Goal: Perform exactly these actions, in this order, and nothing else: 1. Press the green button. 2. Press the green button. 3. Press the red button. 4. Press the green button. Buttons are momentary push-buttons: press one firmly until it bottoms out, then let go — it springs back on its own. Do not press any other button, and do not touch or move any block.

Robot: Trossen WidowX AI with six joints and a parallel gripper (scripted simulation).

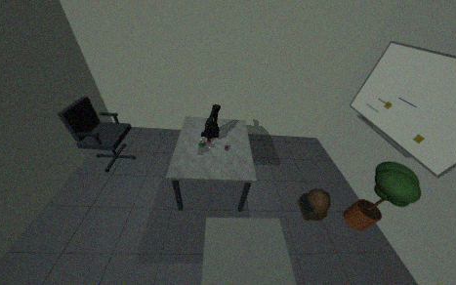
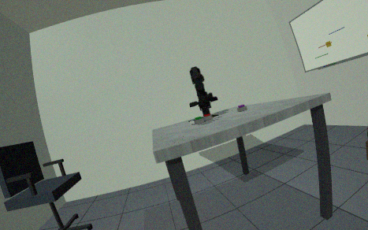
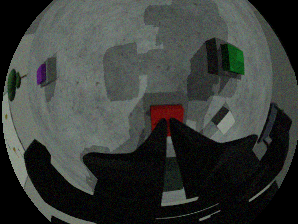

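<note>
The red button lies 10 mm below my gripper tip. Also, from my gripper tip: green button 90 mm to the right, 60 mm ahead.
</note>
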